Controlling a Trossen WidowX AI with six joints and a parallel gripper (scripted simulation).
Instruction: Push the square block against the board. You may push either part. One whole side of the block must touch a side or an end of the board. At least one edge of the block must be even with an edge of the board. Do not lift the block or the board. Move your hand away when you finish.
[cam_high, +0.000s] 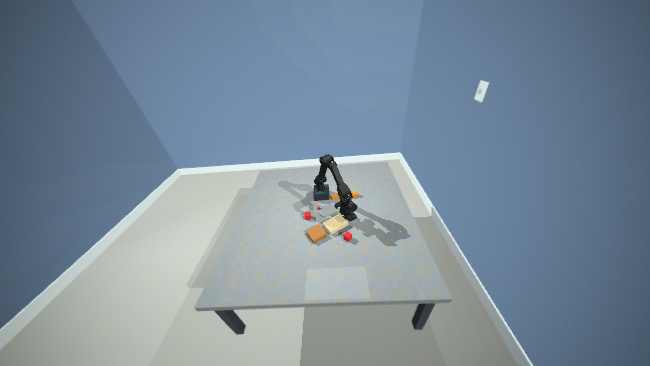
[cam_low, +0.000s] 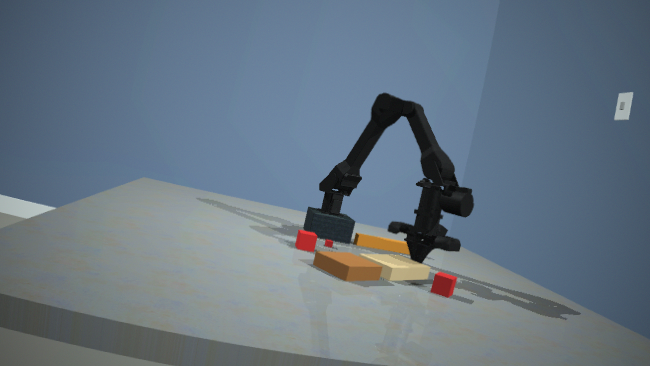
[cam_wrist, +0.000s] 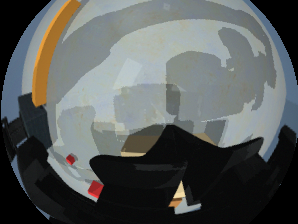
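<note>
The cream flat block lies 8 cm to the right of my gripper tip, 3 cm ahead of it and 1 cm above it. Round my gripper tip: tiny red piece: 17 cm to the right, 17 cm behind; then brown flat square block: 22 cm to the right, 8 cm ahead, 1 cm above; then orange board: 25 cm behind, 6 cm to the left, 1 cm above.
</note>
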